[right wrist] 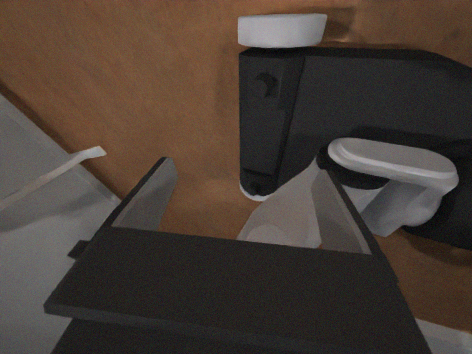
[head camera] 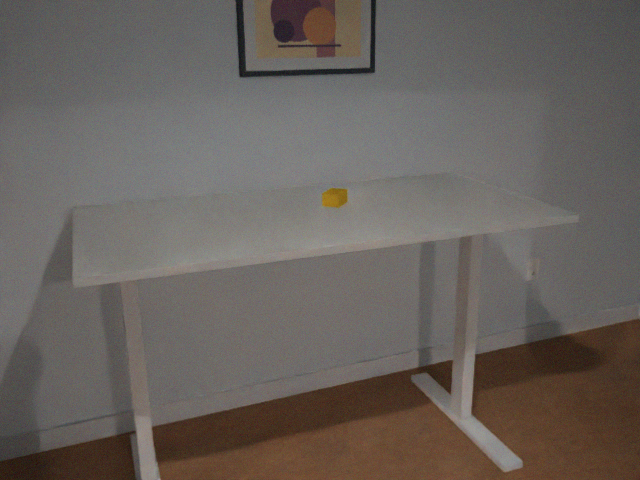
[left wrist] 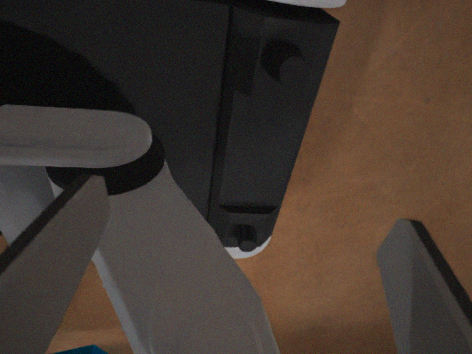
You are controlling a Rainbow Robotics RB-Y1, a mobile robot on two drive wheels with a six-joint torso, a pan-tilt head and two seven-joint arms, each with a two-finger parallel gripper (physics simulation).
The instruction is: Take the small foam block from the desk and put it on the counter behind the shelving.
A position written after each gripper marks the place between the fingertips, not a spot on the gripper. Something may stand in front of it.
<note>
In view: the left gripper [left wrist: 246,215], the right gripper [right wrist: 243,173] and a white desk [head camera: 124,242].
</note>
